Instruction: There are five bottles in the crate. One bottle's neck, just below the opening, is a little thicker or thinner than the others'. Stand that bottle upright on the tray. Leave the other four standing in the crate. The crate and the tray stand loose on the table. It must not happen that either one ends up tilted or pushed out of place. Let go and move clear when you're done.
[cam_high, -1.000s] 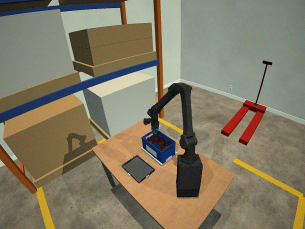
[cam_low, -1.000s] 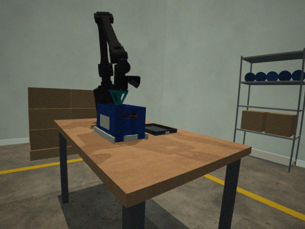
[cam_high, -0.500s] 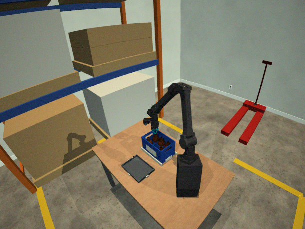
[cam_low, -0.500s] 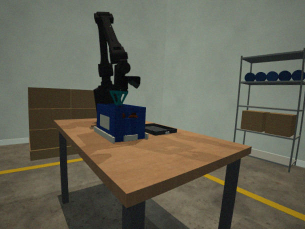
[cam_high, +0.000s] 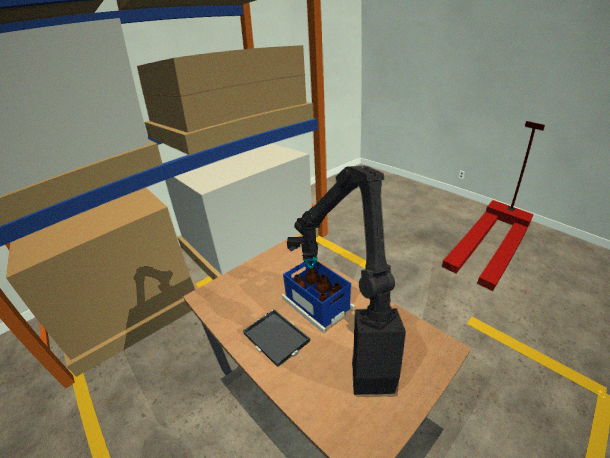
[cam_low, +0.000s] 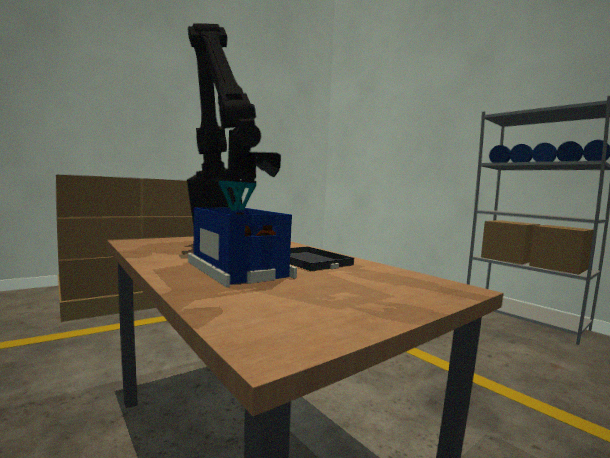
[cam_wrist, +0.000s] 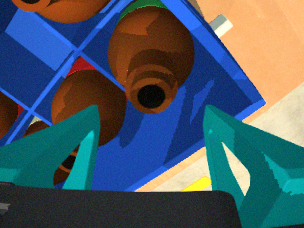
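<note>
Right now my hand is 1 cm short of the bottle, 9 cm to the right of it and 10 cm above it. The rest, counted from my hand: crate 8 cm behind, 6 cm to the left, 11 cm below; then dark tray 7 cm behind, 34 cm to the left, 18 cm below.
</note>
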